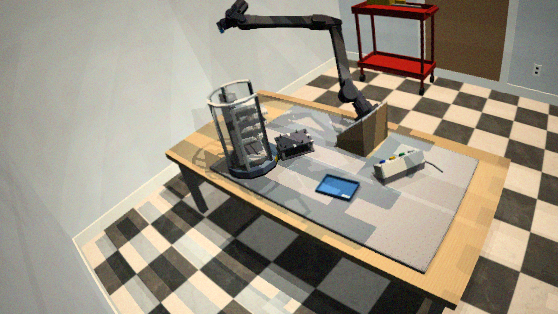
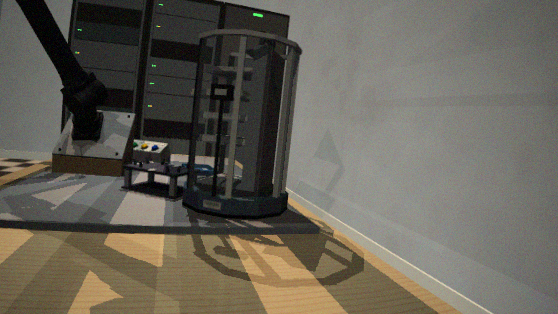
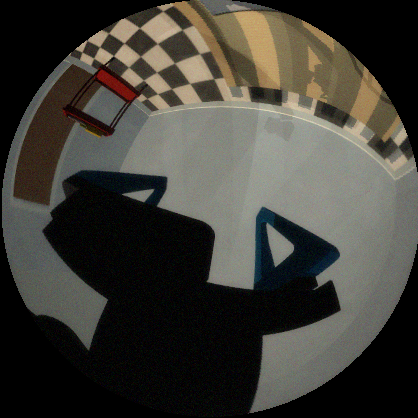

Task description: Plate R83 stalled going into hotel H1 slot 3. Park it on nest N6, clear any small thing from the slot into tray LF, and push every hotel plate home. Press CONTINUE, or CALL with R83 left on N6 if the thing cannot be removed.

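Frame: origin at the arm's base, x right, y down, z ahead, level; metres.
Where they show: gripper, between the fingertips: (image 1: 230, 27) (image 3: 213, 196); arm's base, origin of its link: (image 1: 367, 113) (image 2: 88, 127).
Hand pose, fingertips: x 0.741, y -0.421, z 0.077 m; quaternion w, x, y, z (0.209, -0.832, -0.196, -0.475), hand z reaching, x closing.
Things, the pixels of their top centre, and the offset from my fingertips.
- blue tray, centre of its top: (image 2: 199, 167) (image 1: 337, 185) dx -0.803, dy +0.539, dz +0.307 m
- pale button box, centre of its top: (image 1: 400, 155) (image 2: 143, 141) dx -0.986, dy +0.473, dz +0.087 m
My gripper (image 1: 221, 27) (image 3: 213, 196) is open and empty, with blue fingertips spread wide, high above the table's far-left side. The plate hotel (image 1: 252, 171) (image 2: 250, 206) is a round cage on a dark blue base, with several pale plates stacked on shelves inside. Which plate is R83, and any small thing in slot 3, cannot be told. A dark nest stand (image 1: 295, 141) (image 2: 156, 169) on short legs stands beside the hotel; its label is unreadable. A blue tray (image 1: 338, 186) lies flat near the mat's front. A pale button box (image 1: 399, 166) (image 2: 151, 148) has coloured buttons.
The arm's base stands behind a brown angled block (image 1: 364, 131). A dark upright post with a small framed head (image 2: 221, 92) stands at the hotel. A cable runs from the button box. A red cart (image 1: 395, 64) (image 3: 117, 84) stands beyond the table. Walls rise beyond the gripper.
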